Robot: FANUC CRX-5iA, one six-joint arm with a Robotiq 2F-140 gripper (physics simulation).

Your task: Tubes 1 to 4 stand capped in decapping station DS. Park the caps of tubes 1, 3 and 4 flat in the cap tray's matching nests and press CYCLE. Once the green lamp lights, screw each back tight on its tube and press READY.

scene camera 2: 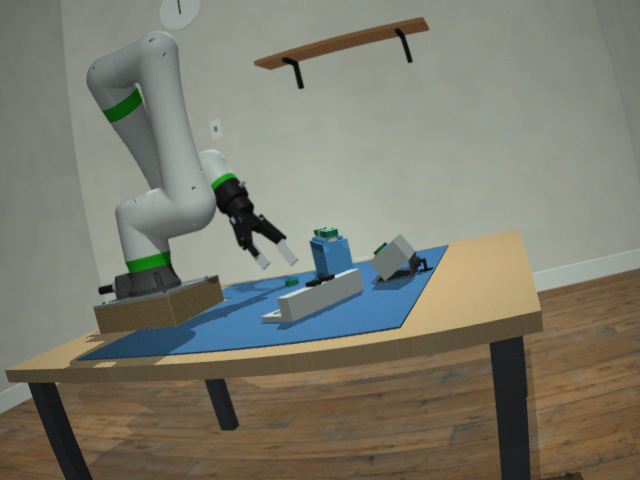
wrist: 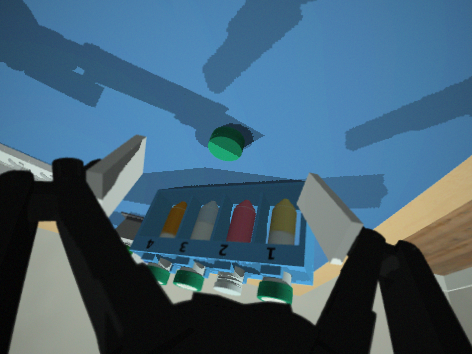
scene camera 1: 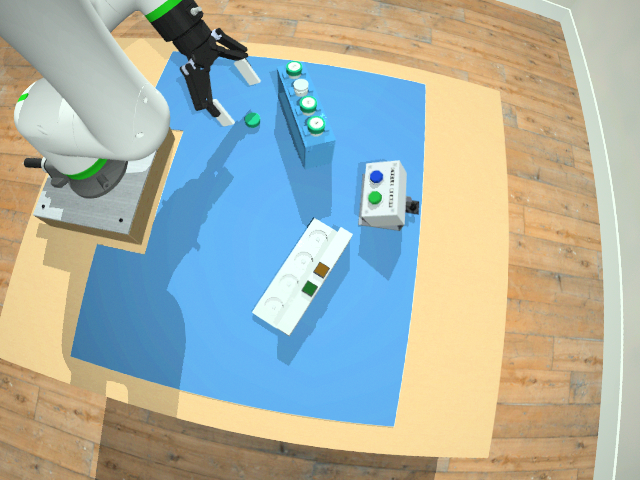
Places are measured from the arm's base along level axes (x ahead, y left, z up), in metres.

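Where they show: gripper, fingertip midpoint: [scene camera 2: 281, 264] [wrist: 227, 172] [scene camera 1: 242, 102]; arm's base, link origin: [scene camera 2: 155, 290] [scene camera 1: 98, 167].
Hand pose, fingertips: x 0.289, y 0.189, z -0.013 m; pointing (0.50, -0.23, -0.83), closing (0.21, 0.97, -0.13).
Each offset is from my fingertips to the top centre of the thing.
My gripper [scene camera 1: 241, 102] [scene camera 2: 279, 264] [wrist: 227, 172] is wide open and empty, tilted above the mat on the robot's side of the blue station DS @[0.135 m ahead, 0.010 m right, 0.047 m up] [scene camera 1: 319, 149] [scene camera 2: 331, 255] [wrist: 202, 249]. A loose green cap @[0.021 m ahead, 0.013 m right, 0.042 m down] [scene camera 1: 252, 119] [scene camera 2: 292, 281] [wrist: 226, 145] lies on the mat beyond the fingertips. Green caps sit on tube 1 @[0.104 m ahead, 0.062 m left, 0.065 m up] [scene camera 1: 293, 68] [wrist: 275, 291], tube 3 @[0.146 m ahead, 0.034 m right, 0.066 m up] [scene camera 1: 308, 104] [wrist: 189, 280] and tube 4 @[0.167 m ahead, 0.081 m right, 0.065 m up] [scene camera 1: 316, 124] [wrist: 159, 274]. Tube 2 [scene camera 1: 300, 86] [wrist: 229, 283] shows a bare white neck. The white cap tray @[0.174 m ahead, 0.348 m right, 0.003 m down] [scene camera 1: 336, 246] [scene camera 2: 320, 298] has empty nests; its green lamp @[0.191 m ahead, 0.379 m right, 0.003 m down] [scene camera 1: 309, 288] is dark.
A tilted white control box @[0.317 m ahead, 0.175 m right, 0.028 m up] [scene camera 1: 385, 214] [scene camera 2: 391, 258] with a blue button @[0.295 m ahead, 0.152 m right, 0.019 m up] [scene camera 1: 376, 176] and a green button @[0.294 m ahead, 0.197 m right, 0.019 m up] [scene camera 1: 374, 197] stands at the mat's right side. An amber-brown lamp @[0.208 m ahead, 0.343 m right, 0.003 m down] [scene camera 1: 321, 269] sits beside the green one. The robot base block [scene camera 1: 93, 222] [scene camera 2: 170, 310] is at the left.
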